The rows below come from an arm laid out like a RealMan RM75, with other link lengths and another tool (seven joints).
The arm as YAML. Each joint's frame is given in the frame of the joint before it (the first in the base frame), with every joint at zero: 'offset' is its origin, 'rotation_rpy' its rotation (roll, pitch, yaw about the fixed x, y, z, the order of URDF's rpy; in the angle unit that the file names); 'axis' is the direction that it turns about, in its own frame. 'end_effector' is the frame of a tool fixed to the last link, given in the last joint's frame.
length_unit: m
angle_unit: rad
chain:
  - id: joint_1
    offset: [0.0, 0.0, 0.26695]
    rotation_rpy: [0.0, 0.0, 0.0]
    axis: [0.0, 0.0, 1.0]
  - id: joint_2
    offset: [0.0, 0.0, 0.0]
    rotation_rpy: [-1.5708, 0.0, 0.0]
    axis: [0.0, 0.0, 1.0]
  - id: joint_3
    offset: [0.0, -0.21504, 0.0]
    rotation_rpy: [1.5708, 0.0, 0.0]
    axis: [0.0, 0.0, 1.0]
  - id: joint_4
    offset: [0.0, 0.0, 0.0]
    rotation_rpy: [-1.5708, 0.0, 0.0]
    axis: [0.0, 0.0, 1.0]
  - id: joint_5
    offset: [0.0, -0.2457, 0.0]
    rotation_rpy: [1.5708, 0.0, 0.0]
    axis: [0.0, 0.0, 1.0]
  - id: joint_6
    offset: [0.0, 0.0, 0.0]
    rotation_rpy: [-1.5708, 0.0, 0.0]
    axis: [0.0, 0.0, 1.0]
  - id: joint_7
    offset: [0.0, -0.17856, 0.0]
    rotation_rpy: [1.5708, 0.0, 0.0]
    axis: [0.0, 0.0, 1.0]
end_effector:
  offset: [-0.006, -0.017, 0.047]
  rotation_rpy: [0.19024, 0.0, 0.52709]
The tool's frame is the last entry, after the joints.
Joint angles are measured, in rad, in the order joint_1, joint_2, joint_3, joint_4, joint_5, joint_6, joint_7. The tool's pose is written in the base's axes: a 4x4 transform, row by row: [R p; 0 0 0 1], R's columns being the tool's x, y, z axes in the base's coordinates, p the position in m. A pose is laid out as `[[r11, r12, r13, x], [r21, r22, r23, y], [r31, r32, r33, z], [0, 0, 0, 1]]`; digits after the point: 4 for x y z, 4 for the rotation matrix.
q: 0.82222 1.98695 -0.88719 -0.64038 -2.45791 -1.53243 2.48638
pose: [[-0.1347, -0.9442, 0.3004, 0.2382], [-0.9899, 0.1421, 0.0028, 0.3997], [-0.0453, -0.2970, -0.9538, -0.0368], [0, 0, 0, 1]]
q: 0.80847 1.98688 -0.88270 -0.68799 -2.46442 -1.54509 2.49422
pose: [[-0.1255, -0.9426, 0.3094, 0.2378], [-0.9897, 0.1405, 0.0265, 0.4039], [-0.0685, -0.3029, -0.9506, -0.0272], [0, 0, 0, 1]]
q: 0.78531 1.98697 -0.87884 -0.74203 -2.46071 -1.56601 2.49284
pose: [[-0.1127, -0.9441, 0.3097, 0.2375], [-0.9897, 0.1342, 0.0489, 0.4056], [-0.0877, -0.3010, -0.9496, -0.0169], [0, 0, 0, 1]]
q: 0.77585 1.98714 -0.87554 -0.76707 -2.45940 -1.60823 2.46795
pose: [[-0.0862, -0.9492, 0.3027, 0.2350], [-0.9943, 0.1010, 0.0338, 0.3998], [-0.0626, -0.2980, -0.9525, -0.0132], [0, 0, 0, 1]]
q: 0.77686 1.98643 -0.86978 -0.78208 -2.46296 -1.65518 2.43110
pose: [[-0.0460, -0.9540, 0.2963, 0.2306], [-0.9986, 0.0517, 0.0115, 0.3936], [-0.0263, -0.2954, -0.9550, -0.0106], [0, 0, 0, 1]]
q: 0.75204 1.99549 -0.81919 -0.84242 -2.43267 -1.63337 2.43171
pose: [[-0.0479, -0.9666, 0.2517, 0.2249], [-0.9917, 0.0762, 0.1040, 0.4080], [-0.1197, -0.2446, -0.9622, 0.0038], [0, 0, 0, 1]]
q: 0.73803 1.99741 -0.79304 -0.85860 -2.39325 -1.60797 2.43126
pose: [[-0.0600, -0.9759, 0.2100, 0.2211], [-0.9823, 0.0952, 0.1616, 0.4170], [-0.1777, -0.1966, -0.9642, 0.0109], [0, 0, 0, 1]]
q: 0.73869 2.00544 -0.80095 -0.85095 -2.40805 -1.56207 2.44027
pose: [[-0.0694, -0.9703, 0.2315, 0.2260], [-0.9766, 0.1135, 0.1828, 0.4226], [-0.2037, -0.2134, -0.9555, 0.0072], [0, 0, 0, 1]]
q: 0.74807 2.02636 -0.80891 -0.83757 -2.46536 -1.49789 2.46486
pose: [[-0.0868, -0.9545, 0.2852, 0.2358], [-0.9697, 0.1466, 0.1955, 0.4280], [-0.2285, -0.2595, -0.9383, -0.0017], [0, 0, 0, 1]]
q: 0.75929 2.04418 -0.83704 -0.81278 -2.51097 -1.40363 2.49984
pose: [[-0.0979, -0.9343, 0.3429, 0.2451], [-0.9581, 0.1817, 0.2215, 0.4372], [-0.2692, -0.3068, -0.9129, -0.0118], [0, 0, 0, 1]]
